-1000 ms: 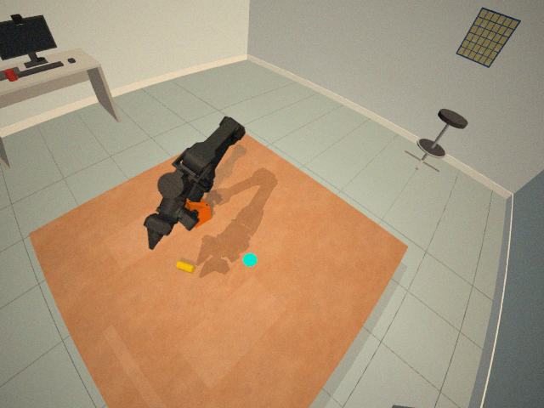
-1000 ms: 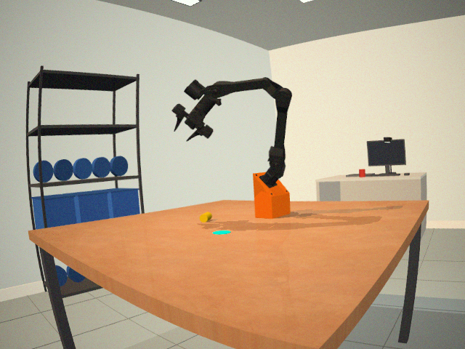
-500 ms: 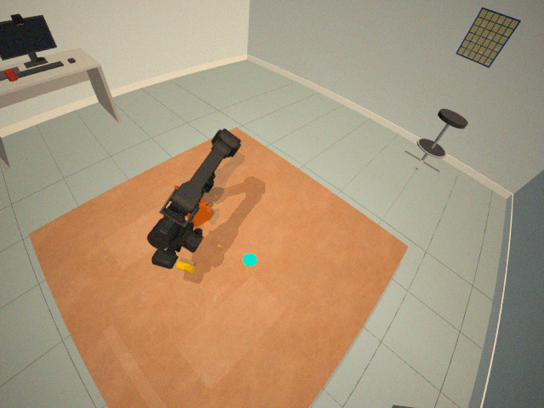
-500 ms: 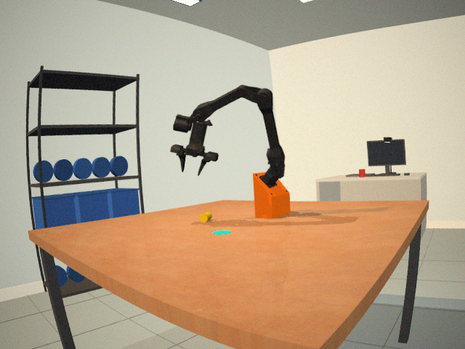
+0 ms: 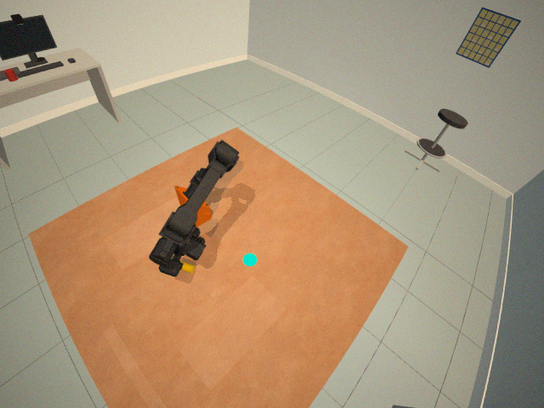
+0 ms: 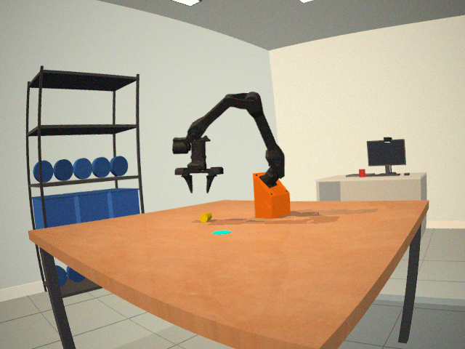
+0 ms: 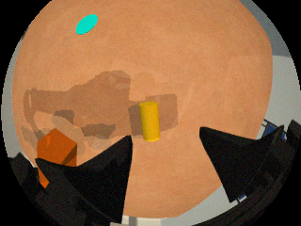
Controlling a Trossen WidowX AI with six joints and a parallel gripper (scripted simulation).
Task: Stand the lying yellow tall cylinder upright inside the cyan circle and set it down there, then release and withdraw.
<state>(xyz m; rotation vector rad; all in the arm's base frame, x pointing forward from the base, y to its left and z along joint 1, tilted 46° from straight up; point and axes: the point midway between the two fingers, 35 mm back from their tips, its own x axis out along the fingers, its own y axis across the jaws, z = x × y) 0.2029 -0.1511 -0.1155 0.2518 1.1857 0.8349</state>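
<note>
Now: gripper tip 30 mm past the yellow cylinder and 100 mm above it. Also, from my gripper tip: cyan circle: 130 mm ahead, 210 mm to the left, 120 mm below.
</note>
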